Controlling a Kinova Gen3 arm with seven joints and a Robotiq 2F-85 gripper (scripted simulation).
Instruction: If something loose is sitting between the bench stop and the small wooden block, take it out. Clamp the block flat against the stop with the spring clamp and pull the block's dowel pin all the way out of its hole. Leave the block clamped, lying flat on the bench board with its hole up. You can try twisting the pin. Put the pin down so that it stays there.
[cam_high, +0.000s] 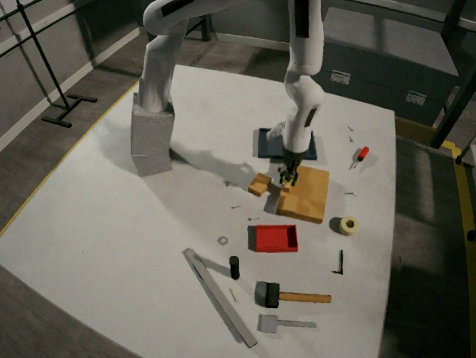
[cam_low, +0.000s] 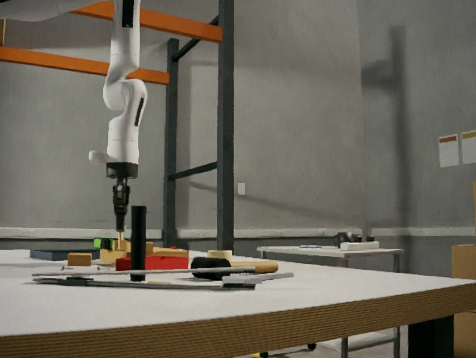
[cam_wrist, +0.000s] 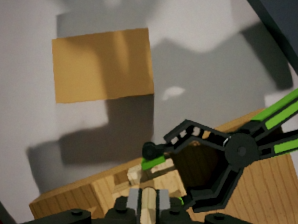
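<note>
Now: hand 20 mm above the dowel pin. From my hand the other things lie so: pale wooden block 50 mm below; wooden bench board 70 mm below, 60 mm ahead; tan wooden block 90 mm behind, 80 mm below, 10 mm to the left.
</note>
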